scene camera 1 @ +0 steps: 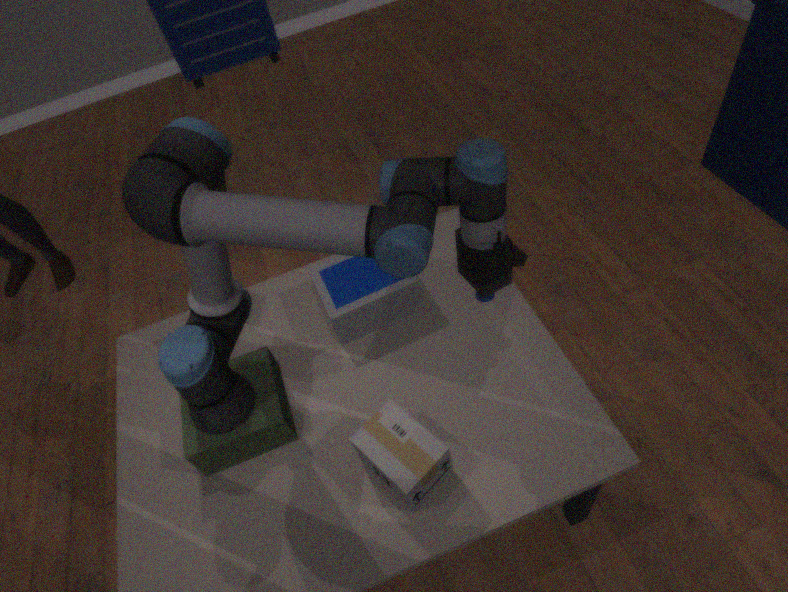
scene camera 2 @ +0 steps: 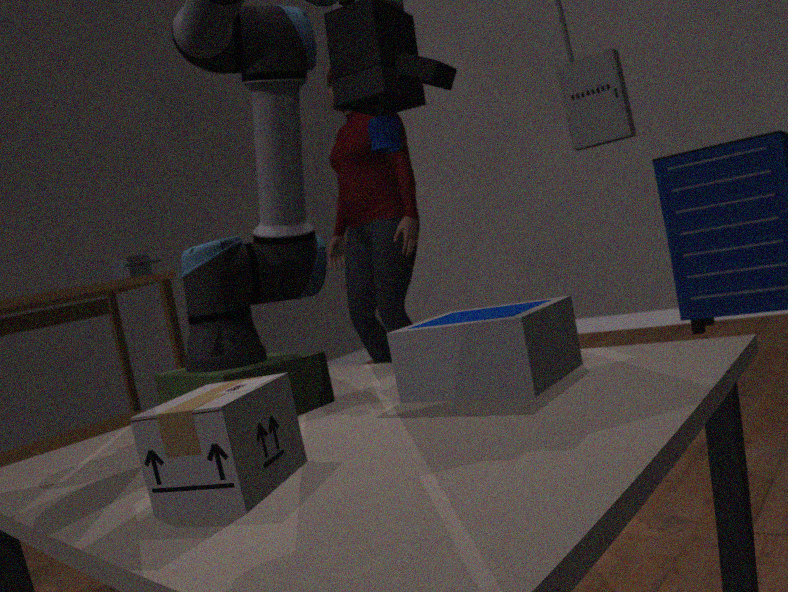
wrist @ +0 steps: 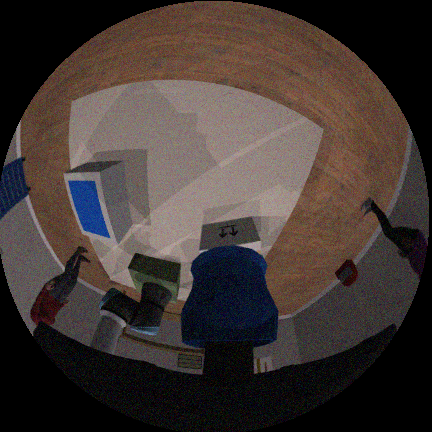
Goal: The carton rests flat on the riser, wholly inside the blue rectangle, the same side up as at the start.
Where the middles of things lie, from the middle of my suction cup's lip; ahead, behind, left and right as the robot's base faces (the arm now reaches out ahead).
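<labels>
From the carton (scene camera 1: 412,462), my suction cup is 270 mm beyond, 70 mm to the left and 300 mm above. The riser (scene camera 2: 519,350), measured from my suction cup, is 400 mm to the left, 120 mm behind and 300 mm below.
</labels>
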